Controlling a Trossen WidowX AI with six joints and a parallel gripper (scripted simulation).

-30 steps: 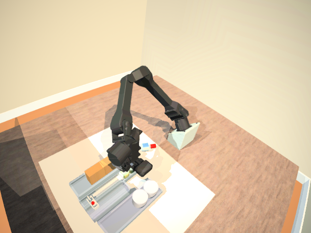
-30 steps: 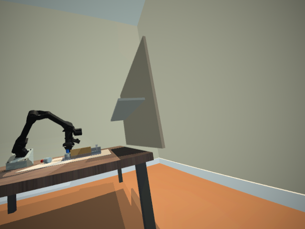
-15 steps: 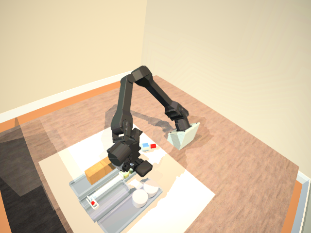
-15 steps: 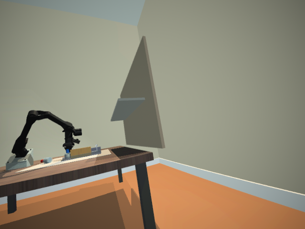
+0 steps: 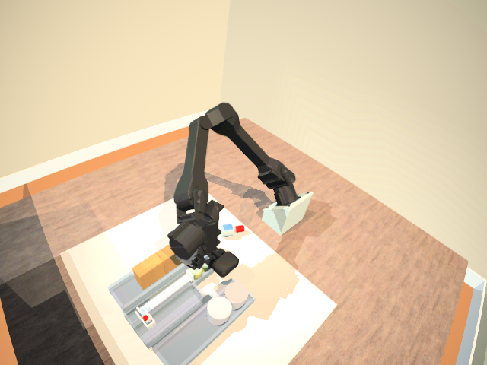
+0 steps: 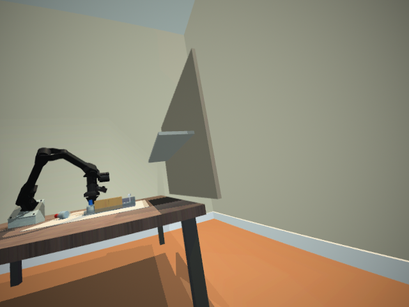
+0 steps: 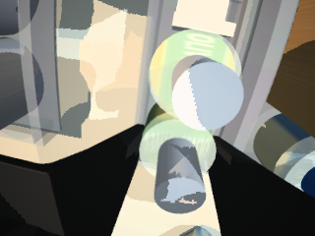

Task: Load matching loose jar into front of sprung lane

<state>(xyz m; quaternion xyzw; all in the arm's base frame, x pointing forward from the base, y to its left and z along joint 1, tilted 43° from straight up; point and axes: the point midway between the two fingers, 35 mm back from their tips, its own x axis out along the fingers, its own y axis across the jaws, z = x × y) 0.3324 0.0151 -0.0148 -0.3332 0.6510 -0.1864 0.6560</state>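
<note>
Right now my gripper tip is 130 mm short of the grey rack, 50 mm to the right of it and 10 mm above it. Also, from my gripper tip: red knob 210 mm ahead, 80 mm to the left, 40 mm above.
</note>
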